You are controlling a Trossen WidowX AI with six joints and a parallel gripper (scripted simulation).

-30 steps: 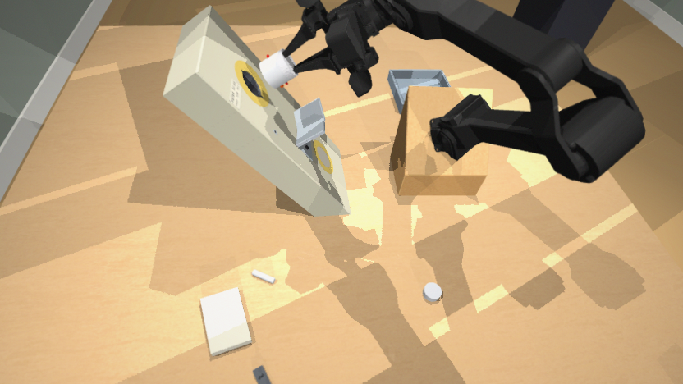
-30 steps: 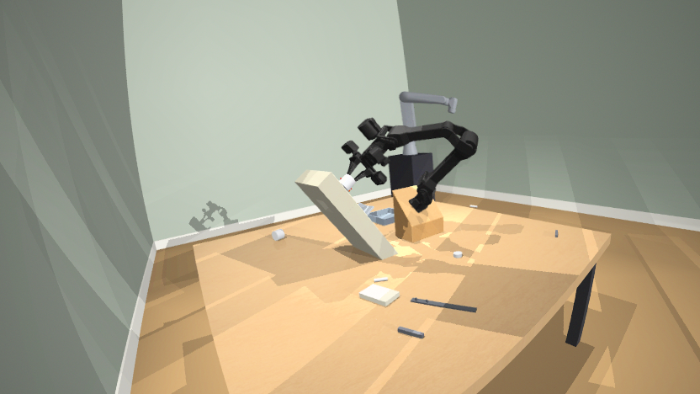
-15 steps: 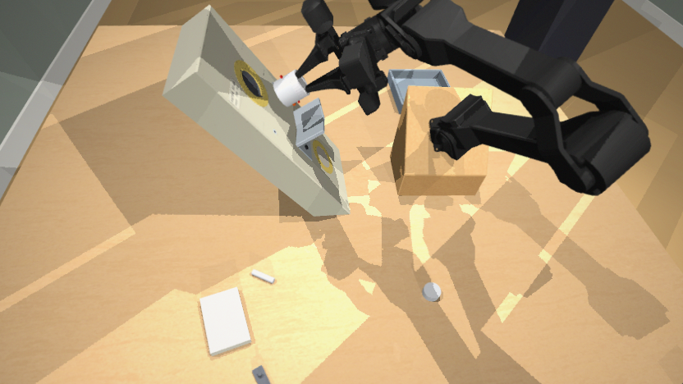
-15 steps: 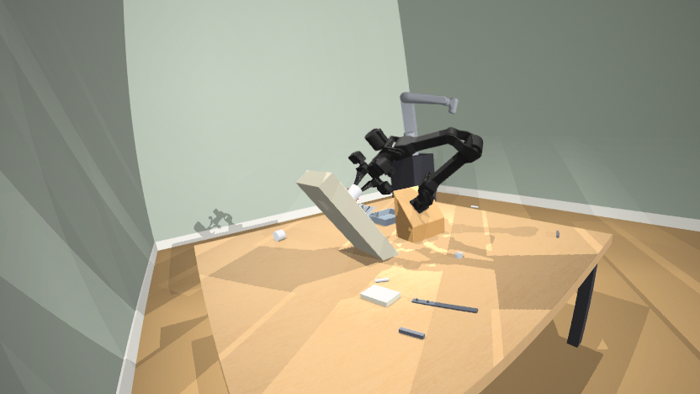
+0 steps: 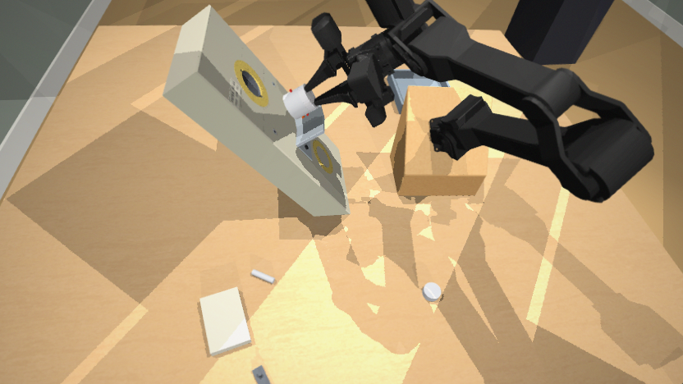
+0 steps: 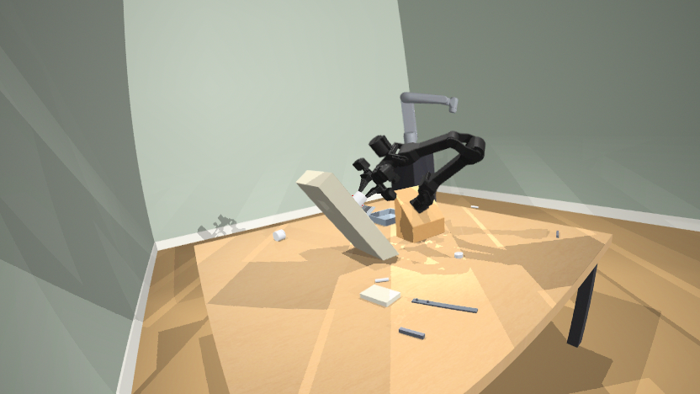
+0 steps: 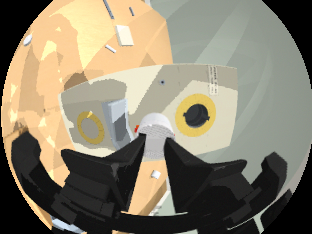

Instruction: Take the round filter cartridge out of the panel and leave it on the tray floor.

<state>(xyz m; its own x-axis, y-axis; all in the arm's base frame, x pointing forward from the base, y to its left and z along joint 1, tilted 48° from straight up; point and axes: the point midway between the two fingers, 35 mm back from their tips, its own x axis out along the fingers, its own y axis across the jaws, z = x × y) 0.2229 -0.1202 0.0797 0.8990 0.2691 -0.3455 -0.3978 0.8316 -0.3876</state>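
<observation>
The round grey filter cartridge is 1 cm ahead of my gripper tip and 1 cm below it. The rest, counted from my gripper tip: grey bracket 7 cm below; then cream service panel 5 cm ahead, 5 cm below; then blue-grey tray 35 cm behind, 25 cm to the right, 20 cm below.
</observation>
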